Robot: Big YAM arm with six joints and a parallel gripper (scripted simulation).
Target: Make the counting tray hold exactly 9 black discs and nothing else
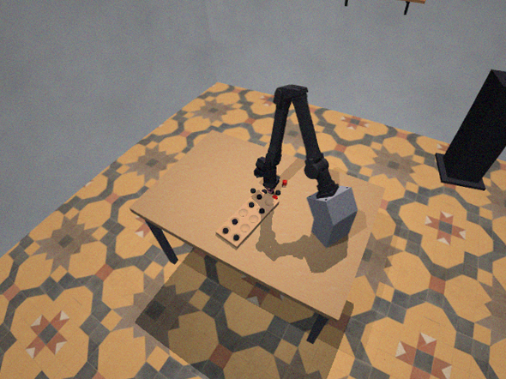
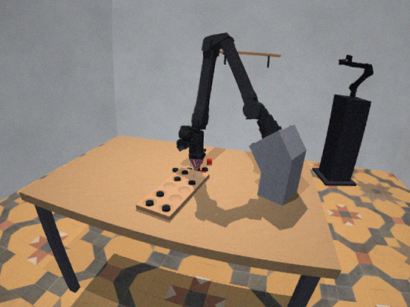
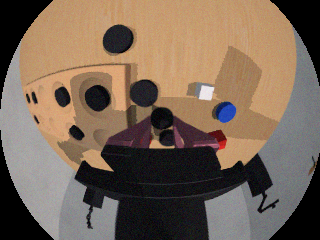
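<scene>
Right now the red disc is 30 mm behind my hand, 40 mm to the left of it and 10 mm below it. Round my hand: small white piece (30 mm ahead, 60 mm to the right); then blue disc (10 mm behind, 100 mm to the right, 10 mm below); then red cube (60 mm behind, 90 mm to the right).
</scene>
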